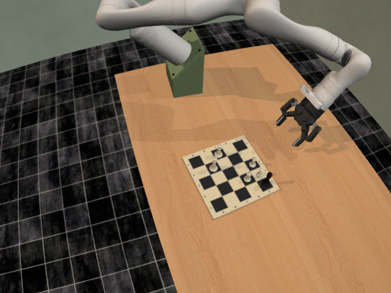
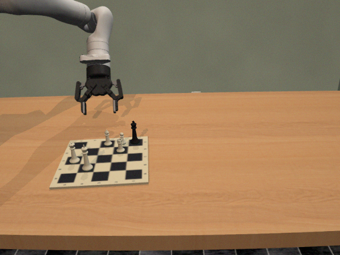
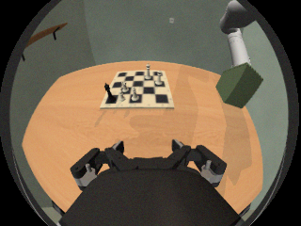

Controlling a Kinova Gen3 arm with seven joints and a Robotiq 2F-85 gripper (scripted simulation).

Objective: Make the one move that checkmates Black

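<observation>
Right now my hand is 20 mm short of the white chess piece, 230 mm to the left of it and 10 mm above it. Round my hand: white pawn (110 mm ahead, 120 mm to the right, 20 mm below); then chessboard (90 mm ahead, 210 mm to the right, 40 mm below); then black king (140 mm ahead, 110 mm to the right).
</observation>
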